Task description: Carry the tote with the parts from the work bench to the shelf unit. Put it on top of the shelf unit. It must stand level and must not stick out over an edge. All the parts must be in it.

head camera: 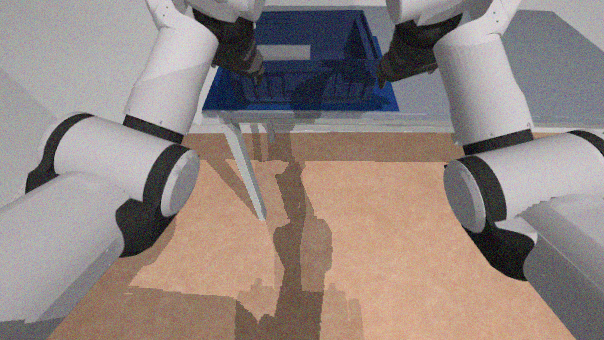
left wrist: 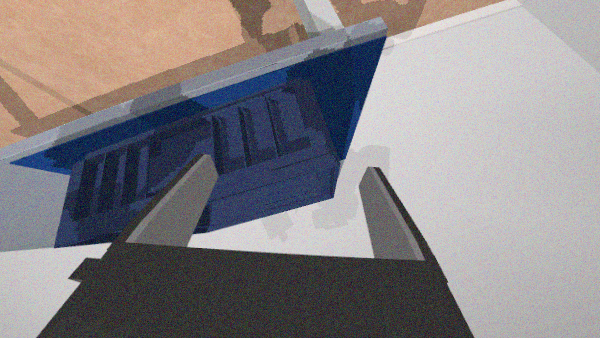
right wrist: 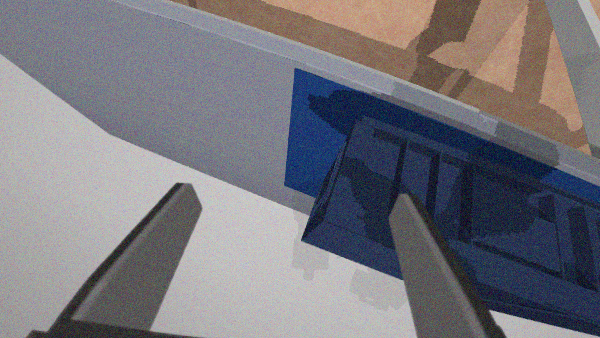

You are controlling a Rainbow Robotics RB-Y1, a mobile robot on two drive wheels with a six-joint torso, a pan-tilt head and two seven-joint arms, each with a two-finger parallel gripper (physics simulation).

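Places are measured from the robot's base along level axes (x back, y left, z down), in millimetres.
Where they show: left gripper, fingertip midpoint: [head camera: 237, 73] [left wrist: 289, 171]; right gripper, fingertip midpoint: [head camera: 404, 77] [right wrist: 293, 201].
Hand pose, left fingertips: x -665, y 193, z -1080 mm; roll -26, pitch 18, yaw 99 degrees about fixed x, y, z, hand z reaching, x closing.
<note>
Each offset is from my left fingertips to the top centre of the thing. "pt": to the spot under its first point. Level surfaces: height alone.
The dark blue tote {dx -231, dy -139, dz +16 mm} [head camera: 345, 90] [left wrist: 280, 180] [right wrist: 510, 225] stands upright on the blue mat {dz +163 mm} [head camera: 215, 102] [left wrist: 367, 65] [right wrist: 305, 165] near the front edge of the work bench {dz +165 mm} [head camera: 420, 102] [left wrist: 30, 210] [right wrist: 200, 100]. A pale flat part {dx -292, dy -67, dz +106 mm} [head camera: 285, 52] shows inside it; other parts cannot be made out. My left gripper [head camera: 259, 75] [left wrist: 289, 171] is open at the tote's left end, one finger in front of the tote in its wrist view, the other past its end. My right gripper [head camera: 382, 82] [right wrist: 293, 201] is open at the right end, likewise. Contact cannot be told. The shelf unit does not show.
The bench top reaches to the right of the mat, with a wall behind it. A bench leg {pt dx -75, dy +104, dz +522 mm} [head camera: 245, 170] stands on the brown floor {dz +1079 mm} [head camera: 400, 225] below the front edge. My arms reach forward on both sides and hide parts of the bench.
</note>
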